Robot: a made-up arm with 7 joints.
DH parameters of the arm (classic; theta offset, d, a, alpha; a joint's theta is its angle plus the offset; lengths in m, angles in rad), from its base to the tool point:
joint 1: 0 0.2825 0 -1.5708
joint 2: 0 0 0 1.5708
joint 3: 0 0.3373 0.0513 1.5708
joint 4: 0 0 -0.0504 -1.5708
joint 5: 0 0.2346 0 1.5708
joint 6: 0 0 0.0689 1.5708
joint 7: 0 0 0 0
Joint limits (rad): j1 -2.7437..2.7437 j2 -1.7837..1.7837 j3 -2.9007..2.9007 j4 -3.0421..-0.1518 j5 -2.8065..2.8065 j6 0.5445..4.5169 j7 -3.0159..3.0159
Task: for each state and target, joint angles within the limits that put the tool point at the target. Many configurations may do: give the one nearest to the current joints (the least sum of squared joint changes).
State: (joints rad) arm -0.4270 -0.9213 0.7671 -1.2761 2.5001 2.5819 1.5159
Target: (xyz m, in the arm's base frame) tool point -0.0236 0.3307 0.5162
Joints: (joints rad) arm -0.5319 -1.1736 1.1846 -1.8375 2.6427 2.6725 1.5159
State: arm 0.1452 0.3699 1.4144 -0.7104 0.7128 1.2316 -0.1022
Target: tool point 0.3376 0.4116 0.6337
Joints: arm 0.5218 0.8824 1.2986 -0.6229 0.7189 1.4086 -0.1022
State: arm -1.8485 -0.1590 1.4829 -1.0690 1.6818 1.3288 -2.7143
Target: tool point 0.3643 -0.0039 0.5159
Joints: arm -1.9071 -0.3262 1.6237 -2.0007 1.6276 1.3164 -2.7143
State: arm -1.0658 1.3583 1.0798 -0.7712 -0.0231 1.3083 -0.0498
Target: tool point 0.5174 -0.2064 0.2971
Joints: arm -0.9482 1.2641 1.1692 -1.2464 -0.0143 1.1309 -0.0498
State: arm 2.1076 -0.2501 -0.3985 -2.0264 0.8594 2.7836 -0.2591
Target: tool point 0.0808 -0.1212 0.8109
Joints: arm 1.8624 -0.8432 -0.0023 -1.4977 0.7056 2.7841 -0.2591
